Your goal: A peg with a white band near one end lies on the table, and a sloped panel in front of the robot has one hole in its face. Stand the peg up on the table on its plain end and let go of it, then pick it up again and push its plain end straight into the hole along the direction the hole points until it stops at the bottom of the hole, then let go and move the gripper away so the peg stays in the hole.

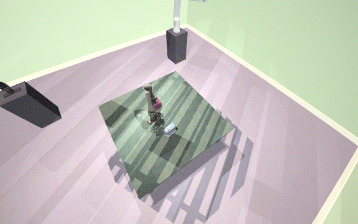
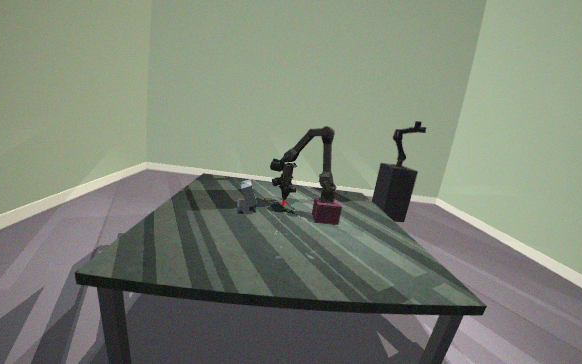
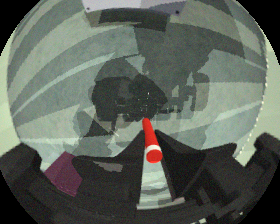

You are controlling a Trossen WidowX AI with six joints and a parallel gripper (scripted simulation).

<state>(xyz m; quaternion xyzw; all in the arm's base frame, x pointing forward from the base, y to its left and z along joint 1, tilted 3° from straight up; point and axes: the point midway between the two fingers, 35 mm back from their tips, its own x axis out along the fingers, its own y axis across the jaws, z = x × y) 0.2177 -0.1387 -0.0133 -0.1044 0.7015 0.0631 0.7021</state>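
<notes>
Right now the grey sloped panel is 200 mm ahead of my gripper tip, 60 mm to the left of it and 40 mm above it. Also, from my gripper tip: red peg (20 mm above).
</notes>
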